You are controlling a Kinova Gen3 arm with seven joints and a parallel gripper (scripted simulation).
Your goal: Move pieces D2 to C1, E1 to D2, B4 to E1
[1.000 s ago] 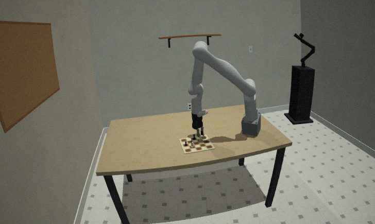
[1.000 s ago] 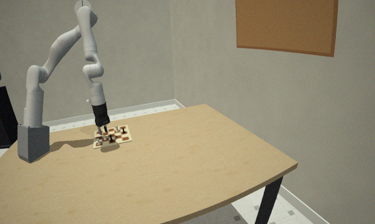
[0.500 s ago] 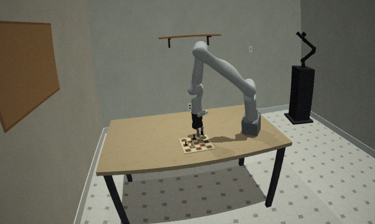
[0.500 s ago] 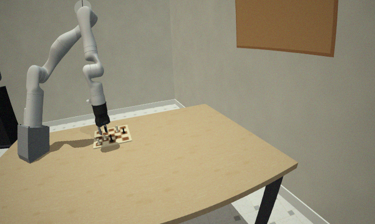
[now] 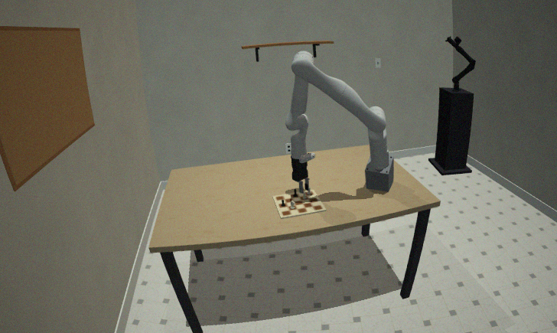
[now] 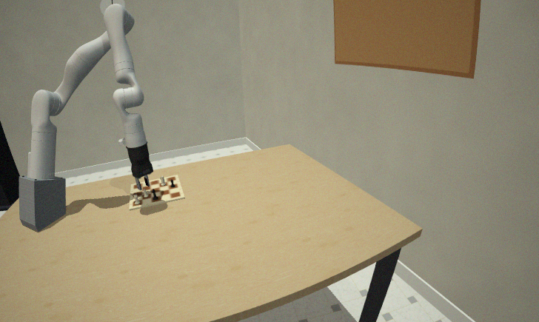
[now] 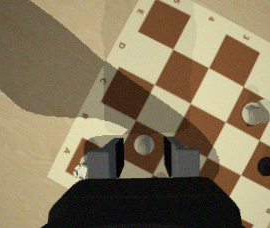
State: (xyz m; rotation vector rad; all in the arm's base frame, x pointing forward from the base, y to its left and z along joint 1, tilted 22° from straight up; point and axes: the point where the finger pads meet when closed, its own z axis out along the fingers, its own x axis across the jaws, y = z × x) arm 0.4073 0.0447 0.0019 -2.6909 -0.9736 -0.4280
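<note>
Right now the chessboard is 6 cm below my hand, 4 cm to the left of it and 3 cm ahead of it. Round my hand: white piece (9 cm to the left, 6 cm ahead, 4 cm below).
</note>
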